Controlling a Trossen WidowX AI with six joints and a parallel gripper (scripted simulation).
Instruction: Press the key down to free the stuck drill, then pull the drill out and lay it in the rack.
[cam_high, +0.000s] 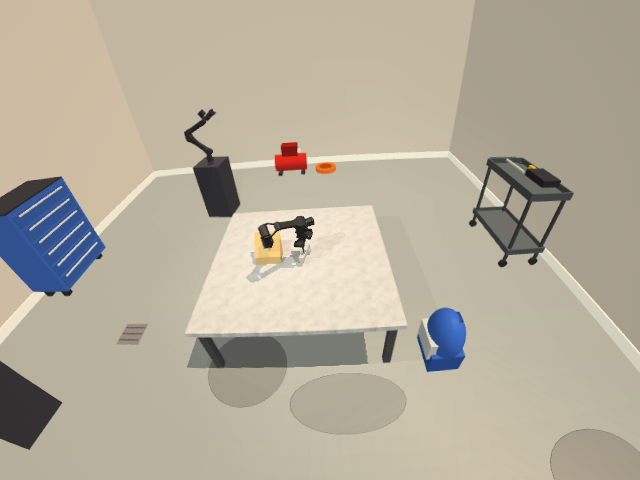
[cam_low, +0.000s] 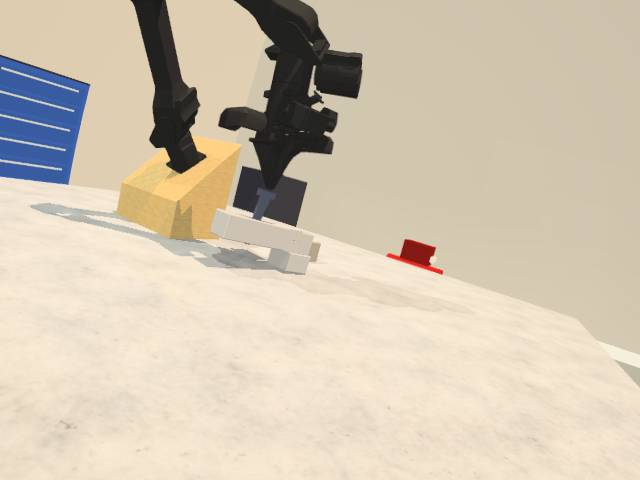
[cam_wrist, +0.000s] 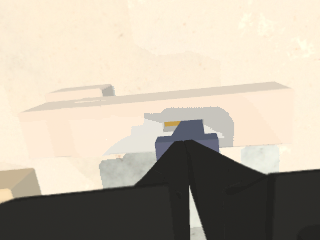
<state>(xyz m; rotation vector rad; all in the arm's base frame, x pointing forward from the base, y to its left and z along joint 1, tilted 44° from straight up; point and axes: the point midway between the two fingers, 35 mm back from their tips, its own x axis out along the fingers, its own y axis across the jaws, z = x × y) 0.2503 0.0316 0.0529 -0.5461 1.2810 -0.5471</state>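
My gripper tip is 4 cm above the bluish key. From my gripper tip the other things lie so: grey block 2 cm to the left, 8 cm below.
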